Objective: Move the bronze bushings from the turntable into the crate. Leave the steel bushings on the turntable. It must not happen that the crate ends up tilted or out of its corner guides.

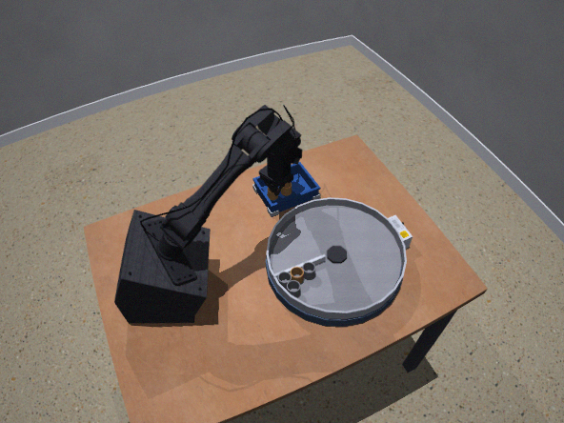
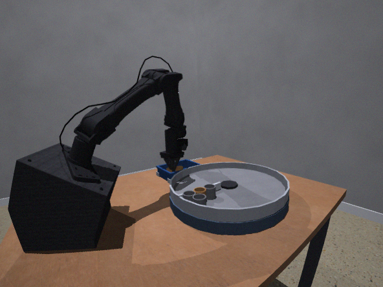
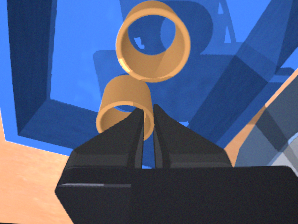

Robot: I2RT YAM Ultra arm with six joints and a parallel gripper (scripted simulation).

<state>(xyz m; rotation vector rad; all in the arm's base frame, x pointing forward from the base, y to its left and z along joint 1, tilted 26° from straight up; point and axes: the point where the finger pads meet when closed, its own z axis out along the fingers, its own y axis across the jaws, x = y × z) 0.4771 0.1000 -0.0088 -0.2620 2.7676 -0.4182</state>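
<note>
The blue crate is 5 cm ahead of my hand, 1 cm to the left of it and 1 cm below it. The rest, counted from my hand: grey turntable: 33 cm to the right, 3 cm behind, 1 cm above.
</note>
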